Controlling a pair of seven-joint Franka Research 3 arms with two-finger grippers.
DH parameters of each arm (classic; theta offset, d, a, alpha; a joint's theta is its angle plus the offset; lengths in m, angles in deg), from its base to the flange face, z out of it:
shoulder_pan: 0 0.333 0 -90
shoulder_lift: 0 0 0 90
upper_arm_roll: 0 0.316 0.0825 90
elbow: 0 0 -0.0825 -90
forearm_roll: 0 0.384 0 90
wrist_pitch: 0 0 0.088 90
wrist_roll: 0 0.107 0 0
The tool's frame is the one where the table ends.
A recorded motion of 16 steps. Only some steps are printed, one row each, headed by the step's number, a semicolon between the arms.
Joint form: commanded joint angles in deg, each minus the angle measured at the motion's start. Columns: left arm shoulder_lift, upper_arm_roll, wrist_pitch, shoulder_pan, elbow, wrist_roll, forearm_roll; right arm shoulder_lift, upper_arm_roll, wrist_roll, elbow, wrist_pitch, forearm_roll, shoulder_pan.
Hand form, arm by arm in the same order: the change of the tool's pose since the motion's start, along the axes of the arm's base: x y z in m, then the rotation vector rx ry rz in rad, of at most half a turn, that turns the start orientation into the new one. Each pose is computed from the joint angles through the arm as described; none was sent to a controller.
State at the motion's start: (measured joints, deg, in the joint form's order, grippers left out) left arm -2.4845 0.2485 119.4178 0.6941 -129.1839 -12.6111 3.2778; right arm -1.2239 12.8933 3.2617 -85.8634 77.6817 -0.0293 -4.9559
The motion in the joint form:
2: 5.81 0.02 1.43 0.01 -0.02 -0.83 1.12; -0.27 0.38 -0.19 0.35 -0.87 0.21 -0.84
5: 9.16 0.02 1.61 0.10 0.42 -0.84 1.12; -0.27 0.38 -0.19 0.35 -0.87 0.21 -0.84
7: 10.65 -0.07 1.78 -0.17 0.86 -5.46 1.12; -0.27 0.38 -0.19 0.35 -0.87 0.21 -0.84
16: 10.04 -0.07 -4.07 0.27 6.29 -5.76 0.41; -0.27 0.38 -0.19 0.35 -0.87 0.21 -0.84
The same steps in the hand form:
2: 0.0043 0.0011 -0.0493 0.0156 0.0763 0.0010; -0.0028 -0.0038 0.0040 0.0022 0.0049 -0.0044
5: 0.0059 0.0018 -0.0756 0.0148 0.1239 0.0022; -0.0028 -0.0038 0.0040 0.0022 0.0049 -0.0044
7: 0.0079 -0.0013 -0.0857 0.0305 0.1347 0.0747; -0.0028 -0.0038 0.0040 0.0022 0.0049 -0.0044
16: 0.0265 0.0032 -0.0488 0.0259 0.1313 0.1010; -0.0028 -0.0038 0.0040 0.0022 0.0049 -0.0044

